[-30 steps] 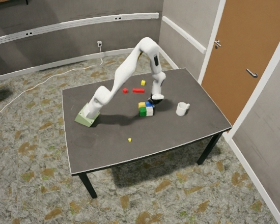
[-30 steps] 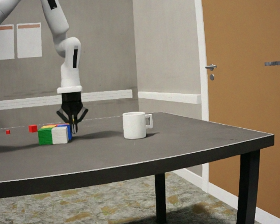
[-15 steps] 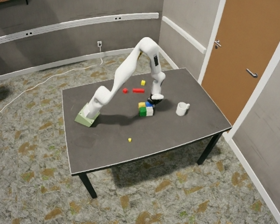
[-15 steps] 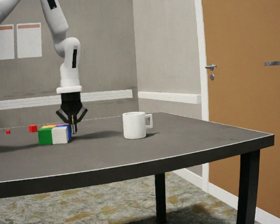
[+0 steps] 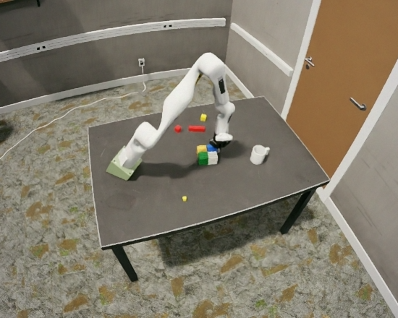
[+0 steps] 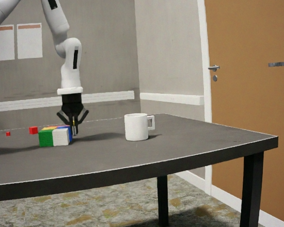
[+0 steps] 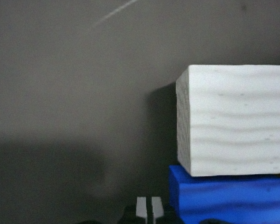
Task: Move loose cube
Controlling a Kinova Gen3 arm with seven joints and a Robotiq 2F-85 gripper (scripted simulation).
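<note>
Right now the blue cube is 40 mm behind my hand, 20 mm to the left of it and 10 mm below it. Also, from my hand: white mug: 180 mm ahead, 160 mm to the right; tiny yellow cube: 340 mm behind, 180 mm to the right, 30 mm below; red bar: 240 mm to the left, 20 mm below.
</note>
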